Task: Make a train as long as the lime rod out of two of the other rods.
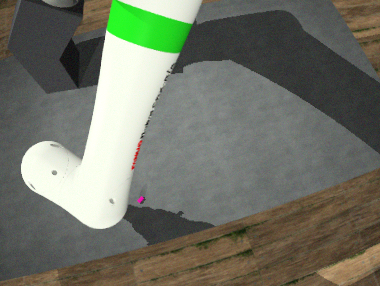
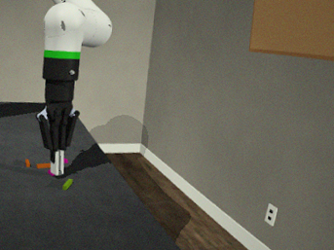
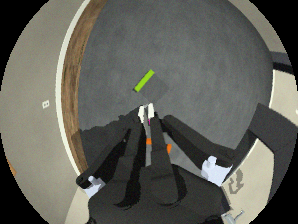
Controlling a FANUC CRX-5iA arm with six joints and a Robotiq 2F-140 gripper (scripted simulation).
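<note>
Now: hand 3 cm above the grey rod. From my hand the other things lie so: lime rod (6 cm to the right, 4 cm below, 3 cm ahead).
</note>
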